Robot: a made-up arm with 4 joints. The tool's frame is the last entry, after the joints. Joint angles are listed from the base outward. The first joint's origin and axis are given. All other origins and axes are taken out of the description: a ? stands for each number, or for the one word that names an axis. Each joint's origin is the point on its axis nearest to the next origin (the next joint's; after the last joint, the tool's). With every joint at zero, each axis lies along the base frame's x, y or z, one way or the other. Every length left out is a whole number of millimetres.
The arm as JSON. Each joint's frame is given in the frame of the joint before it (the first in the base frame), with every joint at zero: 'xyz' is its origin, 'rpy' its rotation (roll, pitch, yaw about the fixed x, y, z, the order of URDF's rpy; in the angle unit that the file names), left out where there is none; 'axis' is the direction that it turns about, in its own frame. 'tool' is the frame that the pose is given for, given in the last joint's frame.
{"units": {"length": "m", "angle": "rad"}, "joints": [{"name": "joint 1", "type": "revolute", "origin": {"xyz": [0.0, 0.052, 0.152]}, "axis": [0.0, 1.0, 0.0]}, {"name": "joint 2", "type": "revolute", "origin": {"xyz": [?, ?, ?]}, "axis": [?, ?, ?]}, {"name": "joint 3", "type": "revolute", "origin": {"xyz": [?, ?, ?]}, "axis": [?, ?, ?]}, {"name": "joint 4", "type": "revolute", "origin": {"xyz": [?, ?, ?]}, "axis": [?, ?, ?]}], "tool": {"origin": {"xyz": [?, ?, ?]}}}
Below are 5 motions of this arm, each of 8 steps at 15 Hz.
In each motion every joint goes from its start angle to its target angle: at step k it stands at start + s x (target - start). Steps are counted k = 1, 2, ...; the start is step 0. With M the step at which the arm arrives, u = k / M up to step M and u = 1 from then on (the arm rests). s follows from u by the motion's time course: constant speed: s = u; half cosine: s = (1 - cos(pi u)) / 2; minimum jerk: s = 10 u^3 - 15 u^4 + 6 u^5.
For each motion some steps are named. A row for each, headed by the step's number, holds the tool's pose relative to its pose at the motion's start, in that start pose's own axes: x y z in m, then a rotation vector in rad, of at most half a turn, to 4 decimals.
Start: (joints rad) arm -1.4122 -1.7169 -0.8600 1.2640
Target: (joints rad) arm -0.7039 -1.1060 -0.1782 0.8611
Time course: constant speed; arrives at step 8
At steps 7, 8:
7: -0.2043 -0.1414 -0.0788 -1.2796 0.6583 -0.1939
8: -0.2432 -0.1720 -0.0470 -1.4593 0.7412 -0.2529

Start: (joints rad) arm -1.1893 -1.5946 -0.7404 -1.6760
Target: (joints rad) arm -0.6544 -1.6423 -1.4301 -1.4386
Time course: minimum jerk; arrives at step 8
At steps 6, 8:
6: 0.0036 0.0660 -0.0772 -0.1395 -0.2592 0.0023
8: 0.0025 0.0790 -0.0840 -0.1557 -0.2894 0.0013

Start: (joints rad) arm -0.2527 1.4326 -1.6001 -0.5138
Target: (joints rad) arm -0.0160 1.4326 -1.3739 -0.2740
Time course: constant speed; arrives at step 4
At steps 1, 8:
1: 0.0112 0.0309 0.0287 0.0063 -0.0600 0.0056
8: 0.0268 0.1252 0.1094 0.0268 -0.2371 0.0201

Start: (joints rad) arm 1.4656 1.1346 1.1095 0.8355
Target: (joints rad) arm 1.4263 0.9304 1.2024 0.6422
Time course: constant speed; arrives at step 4
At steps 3, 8:
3: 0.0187 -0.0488 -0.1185 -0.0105 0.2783 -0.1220
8: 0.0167 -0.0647 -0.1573 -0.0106 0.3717 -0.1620

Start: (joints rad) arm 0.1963 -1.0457 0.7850 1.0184
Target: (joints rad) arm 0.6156 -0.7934 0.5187 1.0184
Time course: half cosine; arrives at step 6
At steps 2, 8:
2: -0.0263 -0.0046 -0.0041 -0.0631 -0.0026 0.0596
8: -0.1214 -0.0151 -0.0316 -0.2443 0.0515 0.2613

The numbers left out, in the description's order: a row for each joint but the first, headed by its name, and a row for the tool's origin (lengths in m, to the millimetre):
joint 2: xyz 0.21 0.0 -0.398, axis -1.0 0.0 0.0
joint 3: xyz 0.0 0.103 0.118, axis 0.0 0.0 -1.0
joint 4: xyz 0.005 0.085 0.0, axis 0.0 -1.0 0.0
tool: xyz 0.392 0.0 -0.015

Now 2 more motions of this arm.
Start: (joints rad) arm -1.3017 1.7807 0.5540 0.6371
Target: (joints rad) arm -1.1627 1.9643 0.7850 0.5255
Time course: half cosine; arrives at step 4
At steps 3, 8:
3: -0.0666 -0.0088 0.0343 -0.1323 -0.0267 -0.0112
8: -0.0778 -0.0127 0.0416 -0.1520 -0.0348 -0.0166

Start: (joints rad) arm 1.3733 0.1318 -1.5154 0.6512
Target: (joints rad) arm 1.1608 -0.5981 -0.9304 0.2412
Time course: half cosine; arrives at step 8
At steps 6, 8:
6: -0.0340 -0.1975 0.2422 -0.1908 -0.3086 -0.3994
8: -0.0551 -0.2294 0.2828 -0.1703 -0.3629 -0.4690

